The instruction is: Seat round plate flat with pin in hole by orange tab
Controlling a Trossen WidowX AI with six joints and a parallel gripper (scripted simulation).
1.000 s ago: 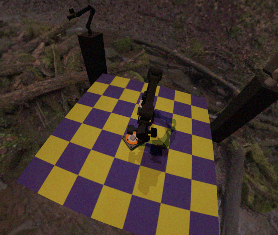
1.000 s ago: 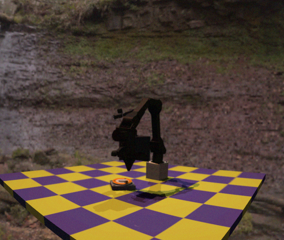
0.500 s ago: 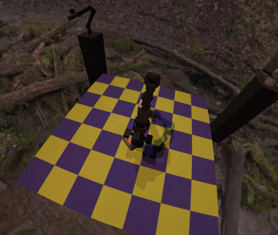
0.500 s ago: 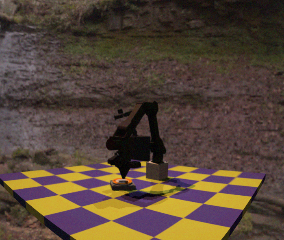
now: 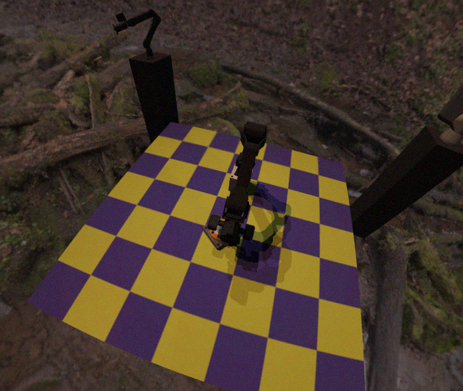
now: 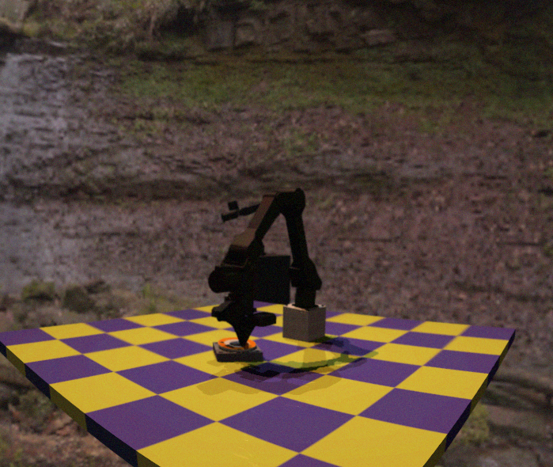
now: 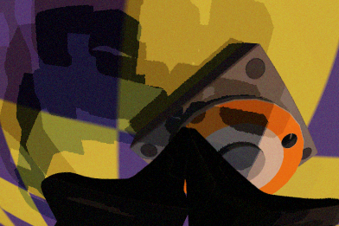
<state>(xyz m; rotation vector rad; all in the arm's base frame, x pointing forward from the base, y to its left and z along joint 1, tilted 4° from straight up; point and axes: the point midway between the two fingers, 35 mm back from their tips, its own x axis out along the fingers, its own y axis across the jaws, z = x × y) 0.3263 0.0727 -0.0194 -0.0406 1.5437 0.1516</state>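
Right now my gripper tip is 5 cm to the left of the square base, 2 cm past it and 2 cm above it.
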